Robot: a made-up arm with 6 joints. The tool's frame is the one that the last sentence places. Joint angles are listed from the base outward.
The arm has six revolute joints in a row. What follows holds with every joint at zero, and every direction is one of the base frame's. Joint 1 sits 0.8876 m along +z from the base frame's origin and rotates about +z. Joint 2 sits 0.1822 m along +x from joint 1 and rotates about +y. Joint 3 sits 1.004 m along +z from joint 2 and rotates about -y. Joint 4 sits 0.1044 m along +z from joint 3 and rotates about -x. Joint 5 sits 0.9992 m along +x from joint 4 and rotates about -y. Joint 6 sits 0.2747 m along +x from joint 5 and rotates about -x. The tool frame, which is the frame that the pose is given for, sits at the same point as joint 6; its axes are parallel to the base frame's.
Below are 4 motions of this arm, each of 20 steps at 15 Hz.
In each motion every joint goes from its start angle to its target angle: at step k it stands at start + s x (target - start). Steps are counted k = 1, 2, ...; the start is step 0. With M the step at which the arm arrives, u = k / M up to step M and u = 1 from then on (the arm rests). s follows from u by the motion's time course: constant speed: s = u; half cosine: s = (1 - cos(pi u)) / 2; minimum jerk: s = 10 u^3 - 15 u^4 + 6 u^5.
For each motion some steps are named. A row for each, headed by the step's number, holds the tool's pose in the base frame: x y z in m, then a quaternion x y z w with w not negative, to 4 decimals.
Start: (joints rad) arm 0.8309 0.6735 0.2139 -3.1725 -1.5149 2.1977
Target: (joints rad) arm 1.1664 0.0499 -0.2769 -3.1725 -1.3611 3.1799
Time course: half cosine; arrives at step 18
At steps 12, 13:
12: 0.7103 1.3194 1.8528 0.3405 -0.3731 0.4781 0.7186
13: 0.6600 1.2992 1.8700 0.3195 -0.3852 0.4736 0.7247

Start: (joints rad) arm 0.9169 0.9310 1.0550 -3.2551 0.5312 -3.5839
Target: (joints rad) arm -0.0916 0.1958 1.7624 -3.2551 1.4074 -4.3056
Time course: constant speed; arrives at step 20
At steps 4, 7, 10, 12, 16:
4: 1.5171 1.3446 2.0163 0.2586 0.2553 0.3135 0.8773
7: 1.5285 0.9940 2.2886 0.3320 0.2116 0.2560 0.8829
10: 1.4323 0.6550 2.5203 0.3975 0.1592 0.2017 0.8809
12: 1.3135 0.4518 2.6483 0.4363 0.1202 0.1676 0.8758
16: 0.9717 0.1369 2.8331 0.5014 0.0339 0.1056 0.8581

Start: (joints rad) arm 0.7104 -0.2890 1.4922 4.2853 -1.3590 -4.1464
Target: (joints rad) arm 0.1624 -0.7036 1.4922 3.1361 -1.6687 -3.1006
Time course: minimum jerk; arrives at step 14
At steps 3, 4, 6, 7, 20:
3: -0.6235 -0.1949 2.8068 -0.1569 -0.9216 0.3416 0.0966
4: -0.6870 -0.2239 2.7696 -0.1524 -0.9385 0.3048 0.0563
6: -0.8745 -0.2811 2.6446 0.1245 0.9705 -0.1964 0.0645
7: -0.9816 -0.2947 2.5620 0.0969 0.9768 -0.1353 0.1346
20: -1.3247 -0.2186 2.2207 -0.0857 0.9313 0.0471 0.3508

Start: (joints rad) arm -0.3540 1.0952 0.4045 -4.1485 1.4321 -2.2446
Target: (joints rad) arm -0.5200 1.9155 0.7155 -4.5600 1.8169 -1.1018
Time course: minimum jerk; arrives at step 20
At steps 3, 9, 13, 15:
3: 1.8118 -0.4311 0.6285 0.3249 0.5588 0.3897 0.6560
9: 1.7411 -0.5031 0.2509 0.3346 0.4340 0.5156 0.6587
13: 1.5919 -0.5341 -0.0904 0.3402 0.2685 0.5780 0.6915
15: 1.5183 -0.5340 -0.2084 0.3379 0.2011 0.5838 0.7103

